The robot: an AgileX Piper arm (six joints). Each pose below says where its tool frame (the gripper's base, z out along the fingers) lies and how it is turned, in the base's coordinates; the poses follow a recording.
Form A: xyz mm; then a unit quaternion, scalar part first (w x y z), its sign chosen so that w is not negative.
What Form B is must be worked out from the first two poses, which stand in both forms.
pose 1, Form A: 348.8, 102.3, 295.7, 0.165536, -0.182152, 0.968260, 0.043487
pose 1, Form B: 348.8, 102.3, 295.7, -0.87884, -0.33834, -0.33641, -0.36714, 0.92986, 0.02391
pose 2, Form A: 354.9, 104.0, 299.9, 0.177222, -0.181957, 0.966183, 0.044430
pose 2, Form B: 354.9, 104.0, 299.9, -0.87097, -0.33586, -0.35863, -0.36736, 0.92984, 0.02136
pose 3, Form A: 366.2, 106.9, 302.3, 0.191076, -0.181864, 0.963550, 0.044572
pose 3, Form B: 366.2, 106.9, 302.3, -0.86083, -0.33344, -0.38443, -0.36750, 0.92988, 0.01640
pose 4, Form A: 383.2, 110.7, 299.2, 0.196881, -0.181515, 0.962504, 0.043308
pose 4, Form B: 383.2, 110.7, 299.2, -0.85658, -0.33236, -0.39472, -0.36647, 0.93035, 0.01189
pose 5, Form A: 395.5, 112.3, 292.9, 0.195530, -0.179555, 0.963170, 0.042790
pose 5, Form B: 395.5, 112.3, 292.9, -0.85906, -0.32915, -0.39202, -0.36262, 0.93186, 0.01221
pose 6, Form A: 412.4, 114.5, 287.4, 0.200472, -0.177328, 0.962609, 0.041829
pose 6, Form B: 412.4, 114.5, 287.4, -0.85673, -0.32462, -0.40079, -0.35817, 0.93361, 0.00943
